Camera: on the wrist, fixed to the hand. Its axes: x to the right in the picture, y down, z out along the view.
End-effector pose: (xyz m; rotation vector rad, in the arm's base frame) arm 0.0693 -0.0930 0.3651 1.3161 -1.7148 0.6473
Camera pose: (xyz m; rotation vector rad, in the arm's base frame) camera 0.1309 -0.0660 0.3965 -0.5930 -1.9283 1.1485
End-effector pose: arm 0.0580 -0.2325 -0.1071 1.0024 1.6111 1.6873
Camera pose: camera 0.0019 -0.2521 -0.1516 -1.1760 -0.3191 -2.2522
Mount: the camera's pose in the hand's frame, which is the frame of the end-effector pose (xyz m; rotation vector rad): 0.0087 -0.0469 -0.0569 -0.4394 0.5537 1.4622
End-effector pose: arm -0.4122 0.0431 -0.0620 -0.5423 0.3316 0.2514
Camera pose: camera -0.4030 -0.0253 -0.0895 -0.7144 1.2090 1.6295
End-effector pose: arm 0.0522 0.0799 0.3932 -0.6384 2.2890 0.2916
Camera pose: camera 0.0377 0.0151 0.4264 -0.9238 -2.5028 -1.2768
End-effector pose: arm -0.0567 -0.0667 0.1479 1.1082 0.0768 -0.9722
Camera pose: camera -0.0613 -0.0324 0.0822 0.6956 -0.0746 0.6446
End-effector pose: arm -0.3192 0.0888 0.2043 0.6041 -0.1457 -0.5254
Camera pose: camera -0.3158 0.0803 0.1306 0.0809 0.0766 1.0087
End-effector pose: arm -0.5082 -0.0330 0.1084 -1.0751 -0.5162 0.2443
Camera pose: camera -0.4742 -0.0950 0.1311 -1.7189 0.8493 1.0938
